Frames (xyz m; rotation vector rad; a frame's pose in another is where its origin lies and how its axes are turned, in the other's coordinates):
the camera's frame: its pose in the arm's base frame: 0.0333 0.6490 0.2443 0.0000 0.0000 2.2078
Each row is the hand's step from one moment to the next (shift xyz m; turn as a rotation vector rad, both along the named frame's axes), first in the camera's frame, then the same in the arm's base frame.
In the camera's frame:
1: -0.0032 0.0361 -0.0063 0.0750 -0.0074 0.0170
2: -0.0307 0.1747 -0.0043 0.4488 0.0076 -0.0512
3: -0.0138 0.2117 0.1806 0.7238 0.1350 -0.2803
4: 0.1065 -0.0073 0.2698 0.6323 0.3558 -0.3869
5: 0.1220 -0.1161 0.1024 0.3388 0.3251 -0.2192
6: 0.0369 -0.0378 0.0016 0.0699 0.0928 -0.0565
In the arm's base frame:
1: -0.0271 -0.0240 -0.0063 -0.0387 0.0647 0.0170
2: -0.1222 -0.1286 -0.0043 -0.2731 0.3563 -0.0512
3: -0.1620 -0.1370 0.1806 -0.5390 0.5016 -0.2803
4: -0.0575 0.0900 0.2698 -0.6621 0.2967 -0.3869
5: 0.0208 0.1671 0.1024 -0.4629 0.0790 -0.2192
6: 0.0084 0.0521 0.0016 -0.1162 0.0010 -0.0565

